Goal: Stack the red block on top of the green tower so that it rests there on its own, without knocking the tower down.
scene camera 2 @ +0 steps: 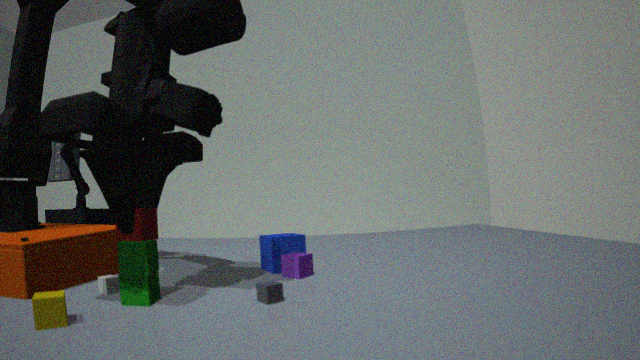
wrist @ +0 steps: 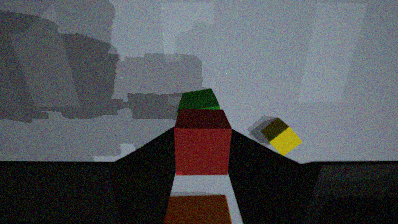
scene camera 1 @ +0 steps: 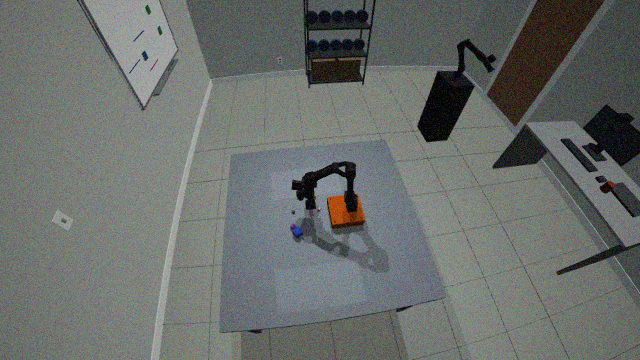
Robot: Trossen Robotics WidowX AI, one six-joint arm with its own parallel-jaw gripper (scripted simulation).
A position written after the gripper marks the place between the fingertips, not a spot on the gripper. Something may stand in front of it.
The gripper (scene camera 2: 137,233) holds a red block (wrist: 202,137). Further things: a blue block (scene camera 2: 272,246), a yellow block (scene camera 2: 49,308) and a purple block (scene camera 2: 293,265).
The yellow block shows as well in the wrist view (wrist: 278,133). The gripper shows as well in the wrist view (wrist: 201,133). Scene camera 1 does not show the red block, which is hidden by the gripper. The wrist view does not show the blue block: it is out of frame.
